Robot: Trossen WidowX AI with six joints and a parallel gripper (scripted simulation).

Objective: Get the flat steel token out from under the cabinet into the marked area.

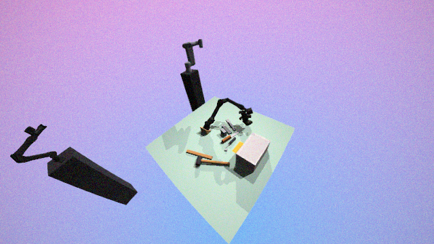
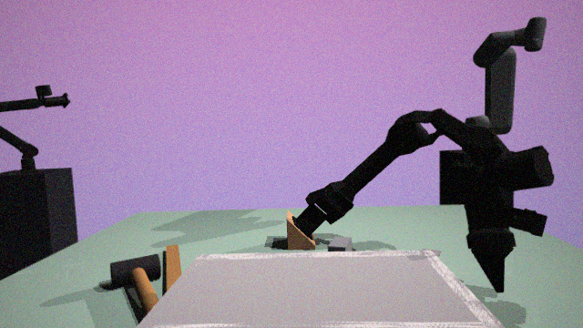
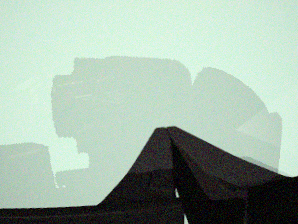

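The small grey piece is 7 cm behind my gripper tip, 39 cm to the right of it and 3 cm below it. From my gripper tip the other things lie so: grey tool (22 cm behind, 3 cm to the right, 3 cm below); then flat wooden stick (30 cm behind, 58 cm to the right, 3 cm below); then grey block (20 cm behind, 21 cm to the right).
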